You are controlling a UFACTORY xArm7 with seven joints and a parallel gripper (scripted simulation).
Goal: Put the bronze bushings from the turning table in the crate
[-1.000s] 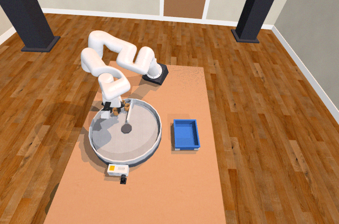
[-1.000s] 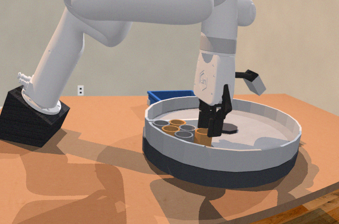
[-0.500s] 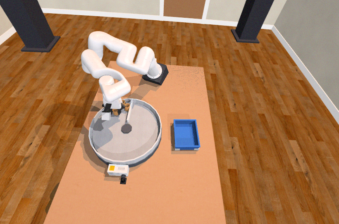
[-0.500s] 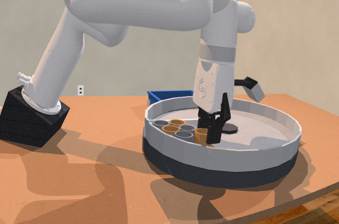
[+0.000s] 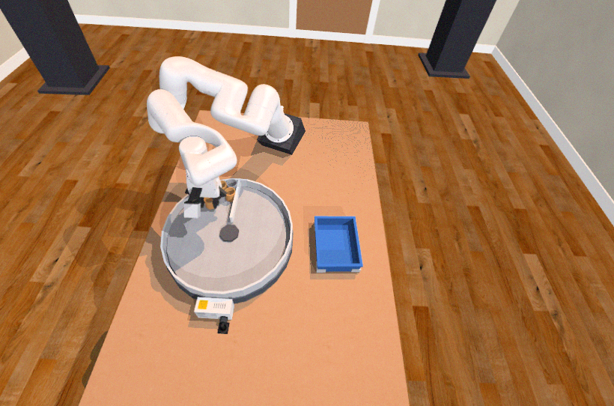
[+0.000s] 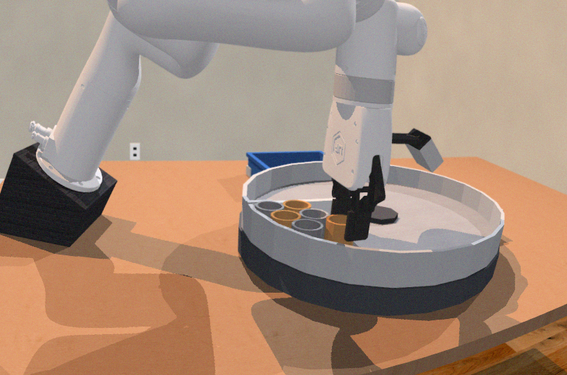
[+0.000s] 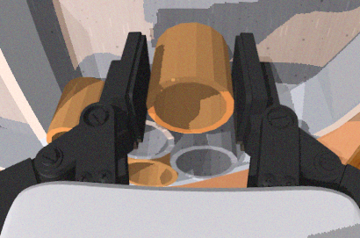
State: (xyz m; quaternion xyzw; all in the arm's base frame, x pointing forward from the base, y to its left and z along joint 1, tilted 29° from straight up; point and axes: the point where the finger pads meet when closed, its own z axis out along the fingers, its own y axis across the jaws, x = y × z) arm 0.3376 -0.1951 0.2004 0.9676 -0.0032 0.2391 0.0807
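Now: the blue crate 45 cm to the left of my hand, 12 cm ahead of it and 7 cm below it. From my hand the other things lie so: grey turning table 10 cm ahead, 8 cm to the left, 4 cm below.
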